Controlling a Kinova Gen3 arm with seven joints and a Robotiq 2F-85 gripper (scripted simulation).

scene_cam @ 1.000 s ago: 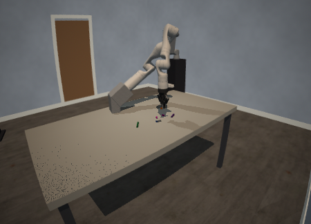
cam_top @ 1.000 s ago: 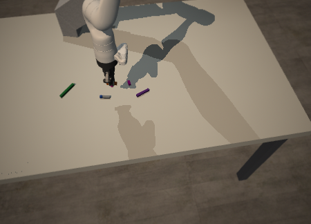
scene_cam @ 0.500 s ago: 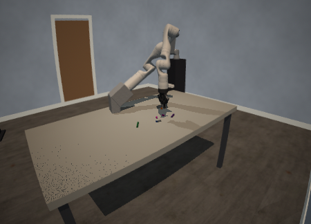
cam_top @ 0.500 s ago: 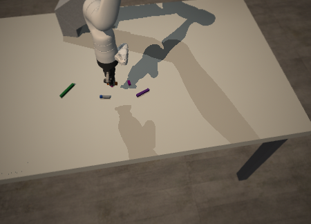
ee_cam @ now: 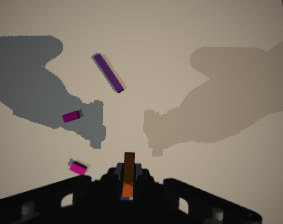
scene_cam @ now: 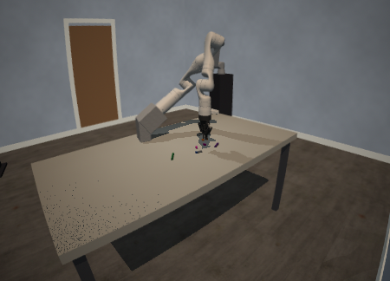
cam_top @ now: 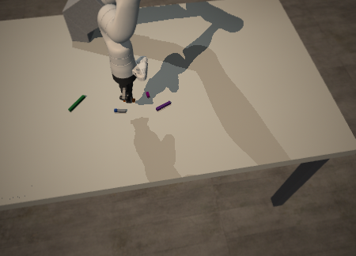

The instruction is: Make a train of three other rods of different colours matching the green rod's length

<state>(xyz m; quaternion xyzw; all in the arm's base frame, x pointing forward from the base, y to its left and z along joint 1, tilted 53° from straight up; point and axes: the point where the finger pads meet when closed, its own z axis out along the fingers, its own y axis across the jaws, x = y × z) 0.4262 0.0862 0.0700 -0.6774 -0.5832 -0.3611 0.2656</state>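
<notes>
Now: the grey rod 90 mm below my hand and 40 mm to the right of it. Round my hand: orange rod: 20 mm below; then purple rod: 120 mm to the left, 90 mm below, 30 mm behind; then blue rod: 90 mm below, 60 mm to the right, 10 mm behind.
</notes>
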